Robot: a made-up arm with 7 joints. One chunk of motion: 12 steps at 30 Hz.
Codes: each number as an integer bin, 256 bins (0 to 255) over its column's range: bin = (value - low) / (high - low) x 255, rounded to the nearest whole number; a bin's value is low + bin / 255 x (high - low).
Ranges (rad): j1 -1.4..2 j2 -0.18..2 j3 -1.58..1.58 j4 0..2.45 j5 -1.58..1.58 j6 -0.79..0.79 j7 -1.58..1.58
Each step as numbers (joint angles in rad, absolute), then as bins.
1 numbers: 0.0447 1.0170 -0.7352 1.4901 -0.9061 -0.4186 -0.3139
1 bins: 108 140 68 155 54 60 102
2 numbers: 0.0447 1.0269 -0.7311 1.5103 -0.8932 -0.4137 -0.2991
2 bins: 108 141 69 157 55 61 103
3 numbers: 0.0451 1.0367 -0.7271 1.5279 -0.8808 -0.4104 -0.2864
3 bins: 108 142 69 159 56 61 104
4 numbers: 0.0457 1.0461 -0.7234 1.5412 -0.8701 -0.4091 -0.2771
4 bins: 108 143 69 160 57 61 105
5 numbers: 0.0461 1.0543 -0.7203 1.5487 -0.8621 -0.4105 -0.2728
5 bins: 108 144 69 161 58 61 105
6 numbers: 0.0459 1.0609 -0.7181 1.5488 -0.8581 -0.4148 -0.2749
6 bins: 108 145 70 161 58 61 105
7 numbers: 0.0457 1.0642 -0.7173 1.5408 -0.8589 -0.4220 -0.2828
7 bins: 108 146 70 160 58 59 105
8 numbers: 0.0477 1.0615 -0.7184 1.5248 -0.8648 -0.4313 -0.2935
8 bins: 109 145 70 159 58 58 104
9 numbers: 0.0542 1.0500 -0.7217 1.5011 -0.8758 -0.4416 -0.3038
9 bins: 109 144 69 156 57 56 103
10 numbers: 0.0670 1.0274 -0.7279 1.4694 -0.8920 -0.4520 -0.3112
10 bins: 110 141 69 153 56 55 102
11 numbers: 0.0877 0.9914 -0.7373 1.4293 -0.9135 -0.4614 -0.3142
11 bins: 112 137 68 149 54 53 102
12 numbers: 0.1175 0.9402 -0.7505 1.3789 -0.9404 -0.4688 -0.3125
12 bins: 114 131 67 144 52 52 102
